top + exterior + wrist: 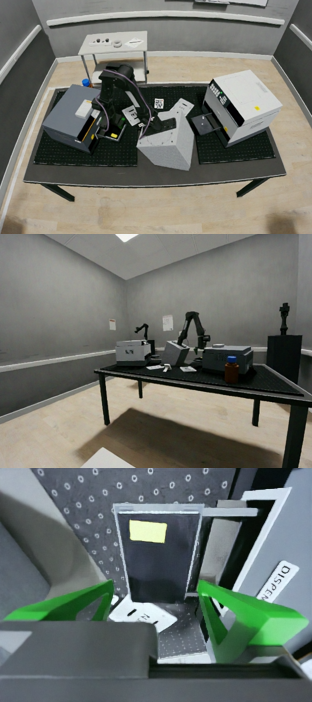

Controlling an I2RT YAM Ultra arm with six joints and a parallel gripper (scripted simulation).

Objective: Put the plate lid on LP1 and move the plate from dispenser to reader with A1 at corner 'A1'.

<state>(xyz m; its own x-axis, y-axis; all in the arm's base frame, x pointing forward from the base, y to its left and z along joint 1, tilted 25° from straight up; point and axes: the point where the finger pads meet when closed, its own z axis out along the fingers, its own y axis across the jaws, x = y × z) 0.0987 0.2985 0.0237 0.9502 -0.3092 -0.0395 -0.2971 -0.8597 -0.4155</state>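
Now: the dark lid 40 mm below my hand. The rest, counted from my hand: well plate 50 mm below; capped brown bottle 380 mm ahead, 280 mm to the left, 20 mm below; LP1 pad 250 mm ahead, 460 mm to the right, 130 mm below.
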